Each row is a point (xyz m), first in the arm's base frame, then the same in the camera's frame.
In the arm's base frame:
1: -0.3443 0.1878 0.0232
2: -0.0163 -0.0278 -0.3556
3: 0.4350 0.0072 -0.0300
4: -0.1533 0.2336 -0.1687
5: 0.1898 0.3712 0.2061
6: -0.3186 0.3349 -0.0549
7: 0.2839 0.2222 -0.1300
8: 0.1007 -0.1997 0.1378
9: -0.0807 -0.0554 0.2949
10: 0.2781 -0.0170 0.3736
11: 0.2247 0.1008 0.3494
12: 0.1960 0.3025 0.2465
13: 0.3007 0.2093 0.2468
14: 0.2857 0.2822 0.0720
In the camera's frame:
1: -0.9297 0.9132 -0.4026
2: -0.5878 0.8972 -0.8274
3: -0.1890 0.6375 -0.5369
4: -0.7080 1.0209 -0.5236
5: -0.4059 0.8356 -0.1343
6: -0.8702 1.0685 -0.3754
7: -0.2883 0.8963 -0.4900
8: -0.5724 0.4485 -0.5356
9: -0.7499 0.5077 -0.3273
10: -0.4049 0.4152 -0.2334
11: -0.4351 0.5328 -0.1827
12: -0.4165 0.7569 -0.1435
13: -0.3289 0.6616 -0.1973
14: -0.3066 0.8243 -0.2928

